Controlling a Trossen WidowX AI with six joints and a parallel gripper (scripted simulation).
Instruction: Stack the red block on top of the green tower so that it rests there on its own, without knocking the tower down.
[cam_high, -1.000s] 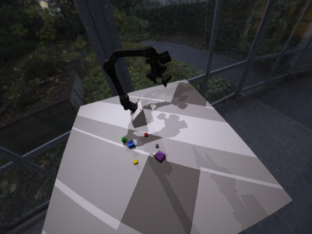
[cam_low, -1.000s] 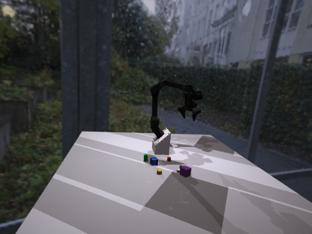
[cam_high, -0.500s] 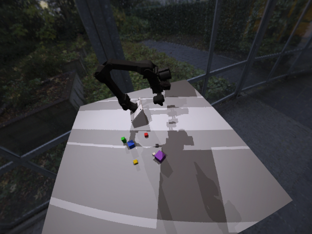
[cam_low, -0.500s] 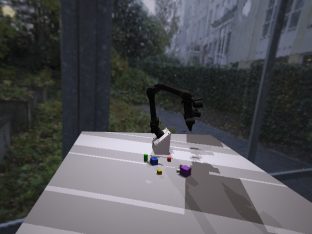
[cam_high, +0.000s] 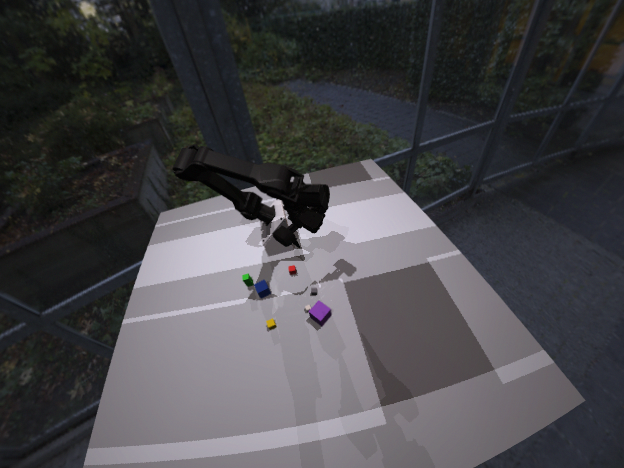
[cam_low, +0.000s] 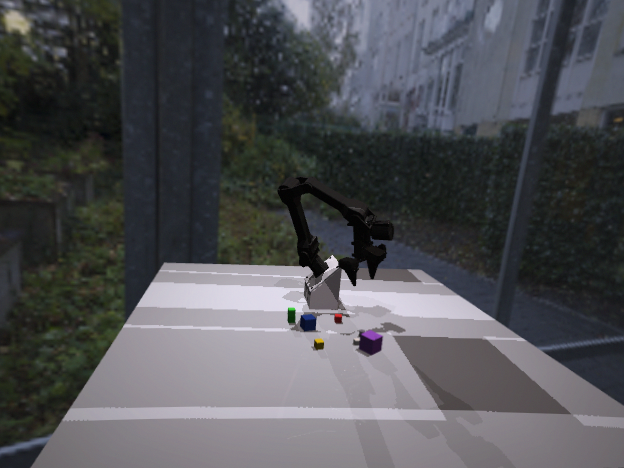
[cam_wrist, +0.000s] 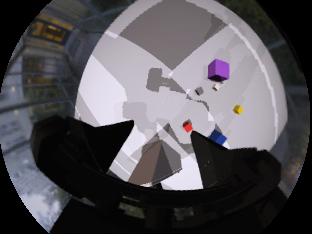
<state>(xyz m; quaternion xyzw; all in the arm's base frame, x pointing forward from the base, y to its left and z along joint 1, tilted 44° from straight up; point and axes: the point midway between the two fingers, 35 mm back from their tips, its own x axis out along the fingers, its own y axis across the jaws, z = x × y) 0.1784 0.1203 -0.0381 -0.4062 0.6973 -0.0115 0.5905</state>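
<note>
Now: the red block 20 mm ahead of my gripper tip, 80 mm to the right of it and 130 mm below it. Also, from my gripper tip: blue block 70 mm ahead, 190 mm to the right, 120 mm below; grey cube 120 mm ahead, 20 mm to the right, 130 mm below; white cube 180 mm ahead, 60 mm to the right, 130 mm below.
</note>
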